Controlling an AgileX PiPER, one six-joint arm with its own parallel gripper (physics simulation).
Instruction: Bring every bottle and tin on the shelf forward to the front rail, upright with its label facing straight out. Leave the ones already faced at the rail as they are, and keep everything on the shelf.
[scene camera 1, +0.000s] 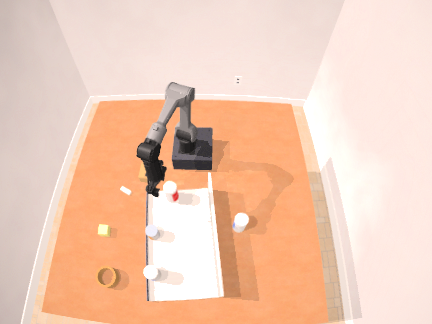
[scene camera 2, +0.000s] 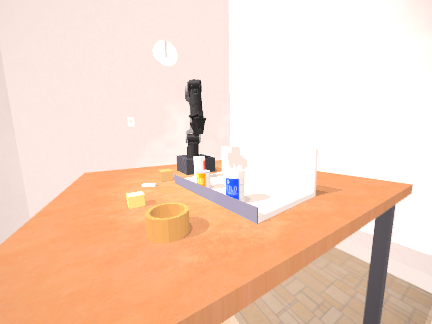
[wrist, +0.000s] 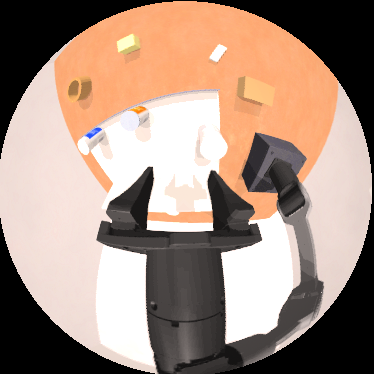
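My gripper (scene camera 1: 153, 192) (wrist: 181, 173) is open and empty, high above the shelf (scene camera 1: 190, 260) (scene camera 2: 285, 202), near its robot-side end. A white bottle with a red label (scene camera 1: 171, 192) (scene camera 2: 199, 162) (wrist: 212, 142) stands upright slightly back from the front rail (scene camera 1: 147, 255) (scene camera 2: 220, 197); its red shows toward the back panel in scene camera 1. An orange-labelled tin (scene camera 1: 152, 232) (scene camera 2: 202, 179) (wrist: 135, 117) and a blue-labelled bottle (scene camera 1: 151, 273) (scene camera 2: 232, 187) (wrist: 91, 140) stand upright at the rail, labels outward. Another white bottle with some blue (scene camera 1: 240, 223) stands behind the shelf.
The back panel (scene camera 1: 216, 235) rises along the shelf's rear. In front of the rail are a wooden ring-shaped bowl (scene camera 2: 167, 227) (wrist: 86, 90), a yellow block (scene camera 1: 104, 230) (scene camera 2: 135, 200), a small white piece (scene camera 1: 125, 190) (wrist: 218, 53) and a tan block (scene camera 2: 165, 175) (wrist: 257, 91).
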